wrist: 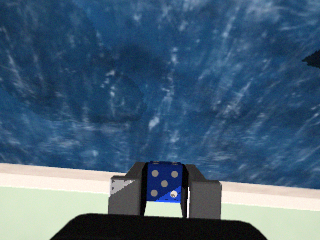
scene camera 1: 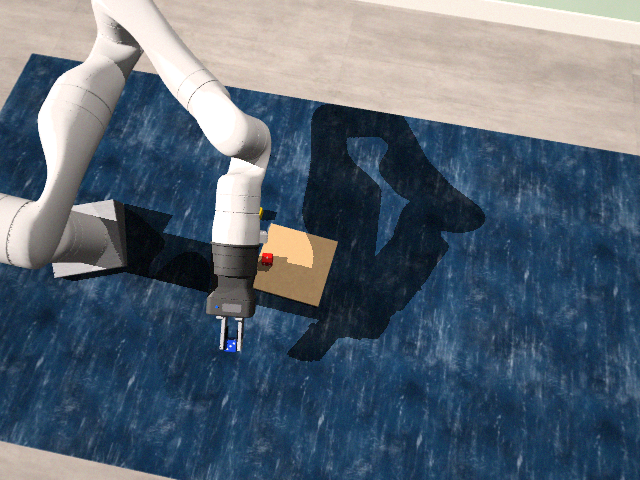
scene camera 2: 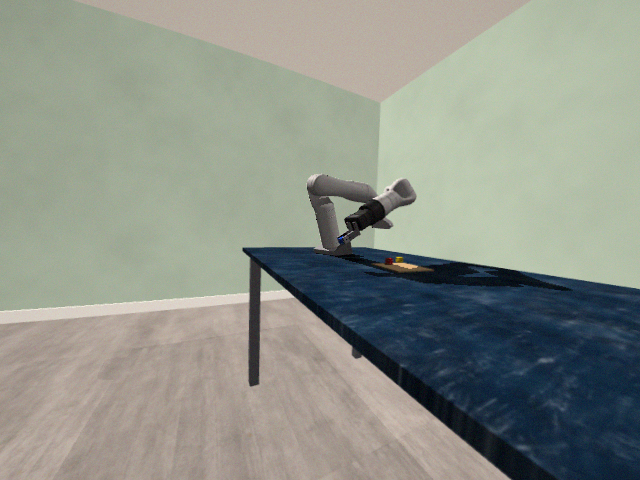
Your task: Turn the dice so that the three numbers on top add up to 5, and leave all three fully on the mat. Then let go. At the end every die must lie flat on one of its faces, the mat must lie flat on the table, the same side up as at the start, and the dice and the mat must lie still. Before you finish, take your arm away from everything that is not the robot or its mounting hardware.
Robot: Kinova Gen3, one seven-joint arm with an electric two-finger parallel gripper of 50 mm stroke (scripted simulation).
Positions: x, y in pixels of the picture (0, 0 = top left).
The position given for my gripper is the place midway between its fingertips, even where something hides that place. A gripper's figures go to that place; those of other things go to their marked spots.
Labels:
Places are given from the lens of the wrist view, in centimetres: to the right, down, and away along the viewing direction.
my gripper (wrist: 164, 181): 0, 4, 18
blue die (wrist: 164, 179): 0, 3, 17

